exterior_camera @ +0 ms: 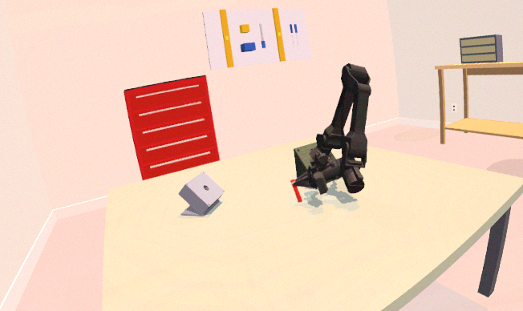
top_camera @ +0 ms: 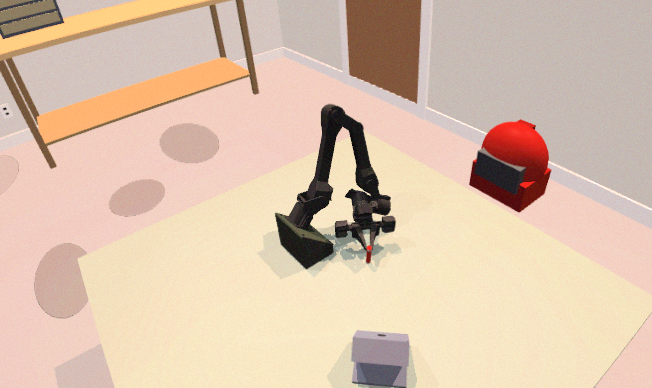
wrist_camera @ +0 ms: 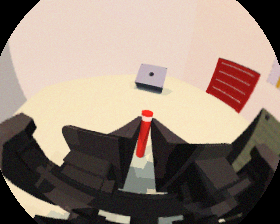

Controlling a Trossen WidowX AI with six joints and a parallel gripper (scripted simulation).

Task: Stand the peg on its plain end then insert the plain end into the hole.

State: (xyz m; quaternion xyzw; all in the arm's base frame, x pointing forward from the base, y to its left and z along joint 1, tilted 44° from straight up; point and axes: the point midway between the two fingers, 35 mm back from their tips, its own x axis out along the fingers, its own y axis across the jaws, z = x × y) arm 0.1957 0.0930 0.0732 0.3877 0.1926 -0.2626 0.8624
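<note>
My gripper tip is 10 mm above the red peg. The rest, counted from my gripper tip: grey sloped panel 240 mm ahead, 210 mm to the right, 10 mm below.
</note>
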